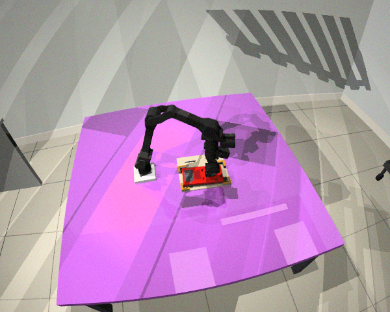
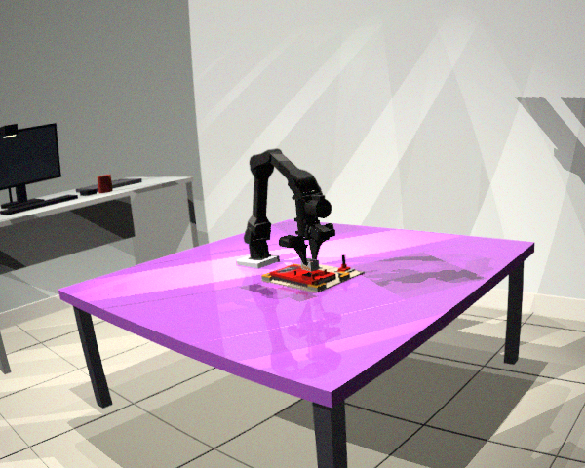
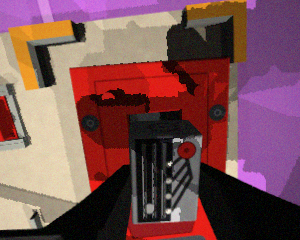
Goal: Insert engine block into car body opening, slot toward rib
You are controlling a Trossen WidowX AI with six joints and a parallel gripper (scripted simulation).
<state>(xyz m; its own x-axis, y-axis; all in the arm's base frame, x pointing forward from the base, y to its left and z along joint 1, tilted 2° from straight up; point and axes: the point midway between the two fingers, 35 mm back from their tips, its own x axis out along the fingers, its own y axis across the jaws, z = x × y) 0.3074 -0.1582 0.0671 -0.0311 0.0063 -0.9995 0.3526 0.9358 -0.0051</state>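
The grey engine block lies 10 mm below my gripper tip.
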